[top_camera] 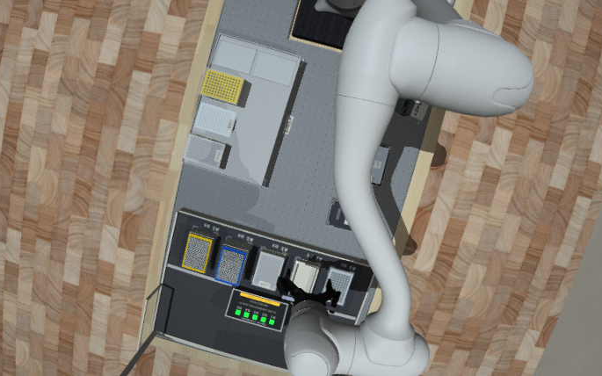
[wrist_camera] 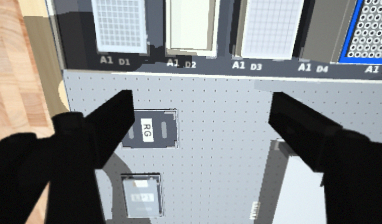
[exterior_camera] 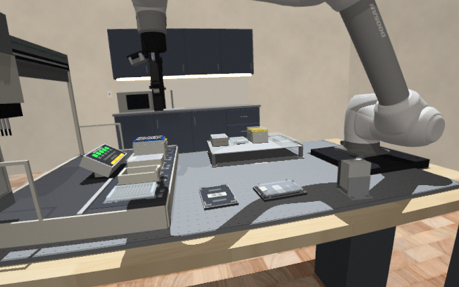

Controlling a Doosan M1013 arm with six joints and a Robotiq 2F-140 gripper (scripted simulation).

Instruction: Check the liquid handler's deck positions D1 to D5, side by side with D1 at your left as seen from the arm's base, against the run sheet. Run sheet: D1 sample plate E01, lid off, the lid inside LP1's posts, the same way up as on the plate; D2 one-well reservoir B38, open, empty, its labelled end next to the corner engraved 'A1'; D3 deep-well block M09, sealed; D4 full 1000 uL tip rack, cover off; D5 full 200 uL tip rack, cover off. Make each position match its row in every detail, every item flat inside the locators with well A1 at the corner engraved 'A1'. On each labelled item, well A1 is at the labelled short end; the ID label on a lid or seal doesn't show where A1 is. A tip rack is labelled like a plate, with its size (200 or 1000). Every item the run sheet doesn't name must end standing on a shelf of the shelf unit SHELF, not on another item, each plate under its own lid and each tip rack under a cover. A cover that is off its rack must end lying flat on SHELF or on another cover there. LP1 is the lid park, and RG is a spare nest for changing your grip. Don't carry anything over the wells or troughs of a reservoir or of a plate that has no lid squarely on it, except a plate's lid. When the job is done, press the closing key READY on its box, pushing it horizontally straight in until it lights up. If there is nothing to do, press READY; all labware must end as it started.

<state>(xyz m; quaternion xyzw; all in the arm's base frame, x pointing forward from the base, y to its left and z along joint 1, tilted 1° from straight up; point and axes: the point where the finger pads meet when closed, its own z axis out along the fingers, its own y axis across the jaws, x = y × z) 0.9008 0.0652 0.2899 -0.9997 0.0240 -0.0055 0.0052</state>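
Now: the yellow-framed tip rack 37 cm to the right of my hand, 20 cm below it and 6 cm ahead of it. The rest, counted from my hand: cream reservoir: 24 cm below, 9 cm ahead; clear sample plate: 24 cm below, 13 cm to the left, 10 cm ahead; blue-framed tip rack: 25 cm to the right, 18 cm below, 6 cm ahead.
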